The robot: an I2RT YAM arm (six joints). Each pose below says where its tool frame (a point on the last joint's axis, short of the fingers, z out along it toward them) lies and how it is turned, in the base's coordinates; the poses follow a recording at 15 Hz.
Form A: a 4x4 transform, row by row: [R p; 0 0 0 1], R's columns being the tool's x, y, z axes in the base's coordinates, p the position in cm. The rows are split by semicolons.
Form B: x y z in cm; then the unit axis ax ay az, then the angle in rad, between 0 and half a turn. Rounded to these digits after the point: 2 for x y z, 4 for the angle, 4 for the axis.
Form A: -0.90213 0.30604 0.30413 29.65; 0.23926 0.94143 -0.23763 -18.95; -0.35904 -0.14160 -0.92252 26.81; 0 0 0 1
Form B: 29.65 -18.95 26.81 0.1426 0.9848 -0.0992 2.7982
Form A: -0.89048 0.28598 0.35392 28.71; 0.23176 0.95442 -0.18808 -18.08; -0.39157 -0.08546 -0.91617 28.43; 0 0 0 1
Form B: 28.71 -18.08 28.43 0.1360 0.9881 -0.0719 2.7548
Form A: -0.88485 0.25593 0.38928 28.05; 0.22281 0.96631 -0.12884 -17.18; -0.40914 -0.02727 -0.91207 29.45; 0 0 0 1
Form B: 28.05 -17.18 29.45 0.1261 0.9912 -0.0411 2.7271
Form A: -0.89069 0.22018 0.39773 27.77; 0.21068 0.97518 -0.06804 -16.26; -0.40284 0.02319 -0.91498 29.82; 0 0 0 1
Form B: 27.77 -16.26 29.82 0.1132 0.9935 -0.0118 2.7269
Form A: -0.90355 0.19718 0.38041 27.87; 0.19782 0.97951 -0.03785 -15.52; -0.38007 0.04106 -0.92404 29.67; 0 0 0 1
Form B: 27.87 -15.52 29.67 0.1032 0.9947 0.0008 2.7493
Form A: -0.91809 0.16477 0.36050 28.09; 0.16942 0.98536 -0.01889 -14.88; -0.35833 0.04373 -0.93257 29.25; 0 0 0 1
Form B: 28.09 -14.88 29.25 0.0868 0.9962 0.0065 2.7725
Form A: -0.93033 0.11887 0.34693 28.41; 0.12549 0.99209 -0.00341 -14.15; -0.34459 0.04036 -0.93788 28.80; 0 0 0 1
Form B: 28.41 -14.15 28.80 0.0632 0.9980 0.0096 2.7878
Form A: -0.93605 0.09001 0.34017 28.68; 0.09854 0.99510 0.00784 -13.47; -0.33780 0.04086 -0.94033 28.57; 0 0 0 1
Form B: 28.68 -13.47 28.57 0.0486 0.9987 0.0126 2.7953
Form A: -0.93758 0.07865 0.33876 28.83; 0.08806 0.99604 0.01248 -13.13; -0.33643 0.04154 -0.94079 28.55; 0 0 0 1
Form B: 28.83 -13.13 28.55 0.0430 0.9990 0.0139 2.7969
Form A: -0.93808 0.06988 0.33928 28.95; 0.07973 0.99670 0.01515 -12.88; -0.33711 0.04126 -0.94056 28.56; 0 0 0 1
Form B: 28.95 -12.88 28.56 0.0386 0.9991 0.0145 2.7963
